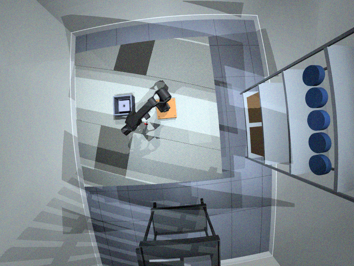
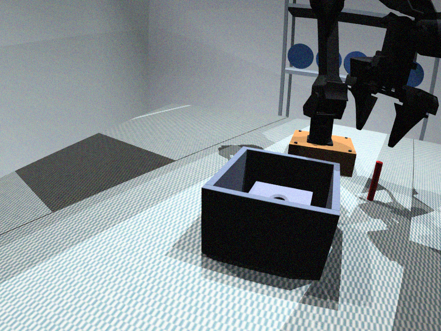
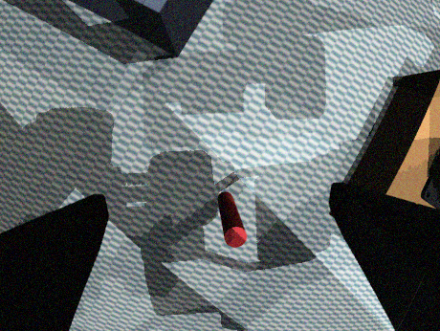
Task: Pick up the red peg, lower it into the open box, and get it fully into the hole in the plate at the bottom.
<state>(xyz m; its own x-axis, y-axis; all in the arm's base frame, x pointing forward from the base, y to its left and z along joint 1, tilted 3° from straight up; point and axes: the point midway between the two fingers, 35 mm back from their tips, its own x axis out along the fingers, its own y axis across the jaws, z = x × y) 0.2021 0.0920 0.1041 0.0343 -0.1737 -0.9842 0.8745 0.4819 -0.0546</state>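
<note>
My gripper tip is now 3 cm past the red peg, 3 cm to the right of it and 9 cm above it. Also, from my gripper tip: pale plate 14 cm ahead, 15 cm to the right, 9 cm below; then dark box 14 cm ahead, 15 cm to the right, 11 cm below.
</note>
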